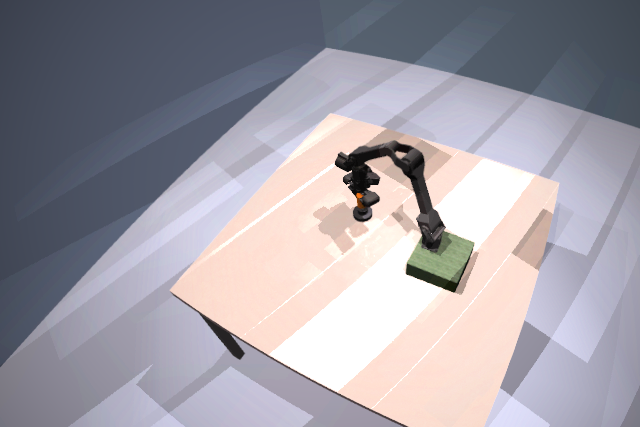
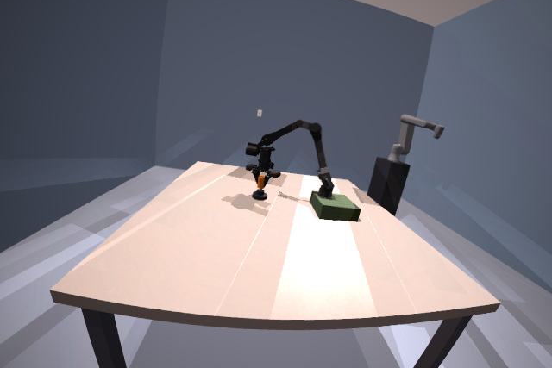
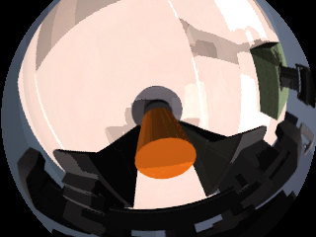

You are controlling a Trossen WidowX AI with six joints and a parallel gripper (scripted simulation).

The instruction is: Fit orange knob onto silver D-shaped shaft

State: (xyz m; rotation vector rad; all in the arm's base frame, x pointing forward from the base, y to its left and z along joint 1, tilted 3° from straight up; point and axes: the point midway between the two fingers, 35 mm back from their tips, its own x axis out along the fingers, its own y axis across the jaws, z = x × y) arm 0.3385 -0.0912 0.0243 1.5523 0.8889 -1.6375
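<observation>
Now: the round pedestal 40 mm below my gripper tip. The rest, counted from my gripper tip: orange knob (30 mm above).
</observation>
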